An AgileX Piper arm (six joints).
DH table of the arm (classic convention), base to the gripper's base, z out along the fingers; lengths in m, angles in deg. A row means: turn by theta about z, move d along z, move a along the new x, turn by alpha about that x. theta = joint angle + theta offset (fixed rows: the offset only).
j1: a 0, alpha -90, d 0.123, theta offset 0
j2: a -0.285, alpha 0, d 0, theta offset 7.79
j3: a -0.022, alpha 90, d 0, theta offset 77.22
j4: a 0, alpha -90, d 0.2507, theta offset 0
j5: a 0, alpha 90, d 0, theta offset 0
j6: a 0, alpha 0, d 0.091, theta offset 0
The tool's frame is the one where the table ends.
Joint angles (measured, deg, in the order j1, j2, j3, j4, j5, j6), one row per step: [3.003, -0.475, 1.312, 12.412, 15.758, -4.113]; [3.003, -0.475, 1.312, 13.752, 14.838, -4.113]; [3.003, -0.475, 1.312, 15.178, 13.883, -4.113]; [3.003, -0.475, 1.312, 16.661, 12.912, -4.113]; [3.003, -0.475, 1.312, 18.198, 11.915, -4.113]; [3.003, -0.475, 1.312, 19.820, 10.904, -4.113]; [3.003, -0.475, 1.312, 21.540, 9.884, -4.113]
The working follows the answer.
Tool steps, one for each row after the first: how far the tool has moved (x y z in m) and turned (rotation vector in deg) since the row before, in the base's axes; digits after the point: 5 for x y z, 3 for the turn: [0.00026, 0.00024, 0.00152, 1.397, -0.824, -0.111]; [0.00025, 0.00019, 0.00159, 1.486, -0.848, -0.135]; [0.00023, 0.00013, 0.00161, 1.545, -0.854, -0.158]; [0.00022, 0.00005, 0.00165, 1.602, -0.869, -0.187]; [0.00020, -0.00002, 0.00167, 1.689, -0.869, -0.211]; [0.00018, -0.00009, 0.00168, 1.789, -0.862, -0.235]
Tool pose at each row, in the base's axes (x y z in m, rotation vector in deg; rounded; the steps above come from the unrounded poses): [0.05451, 0.00818, 0.18166, 1.856, 101.438, 10.818]; [0.05478, 0.00842, 0.18318, 2.876, 100.481, 11.961]; [0.05503, 0.00861, 0.18477, 3.975, 99.479, 13.157]; [0.05526, 0.00874, 0.18638, 5.130, 98.451, 14.380]; [0.05548, 0.00879, 0.18803, 6.344, 97.386, 15.624]; [0.05568, 0.00877, 0.18970, 7.637, 96.293, 16.915]; [0.05586, 0.00867, 0.19139, 9.018, 95.176, 18.264]

